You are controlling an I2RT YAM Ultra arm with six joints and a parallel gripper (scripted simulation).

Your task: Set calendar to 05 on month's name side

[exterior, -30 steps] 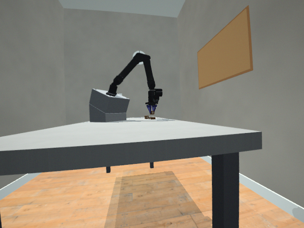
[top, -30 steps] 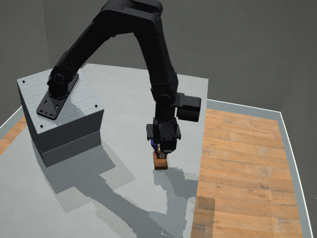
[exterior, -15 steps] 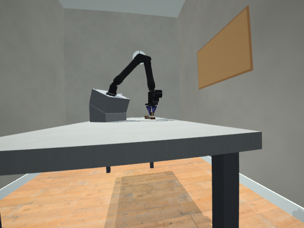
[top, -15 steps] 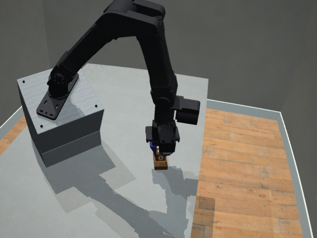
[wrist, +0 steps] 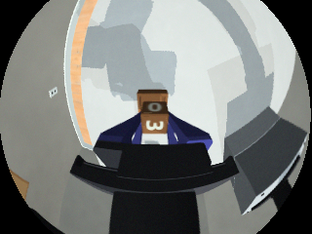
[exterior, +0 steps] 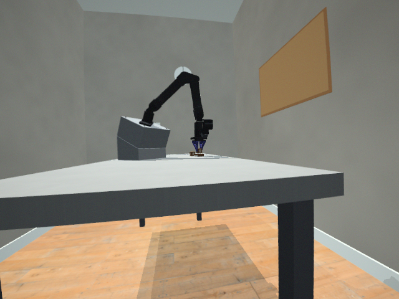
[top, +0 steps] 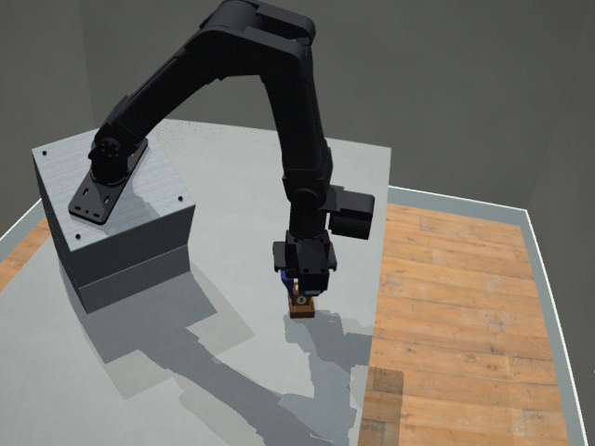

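Now: the brown wooden cube right at my hand. From my hand the other things lie so: brown tray 3 cm below, 1 cm to the left.
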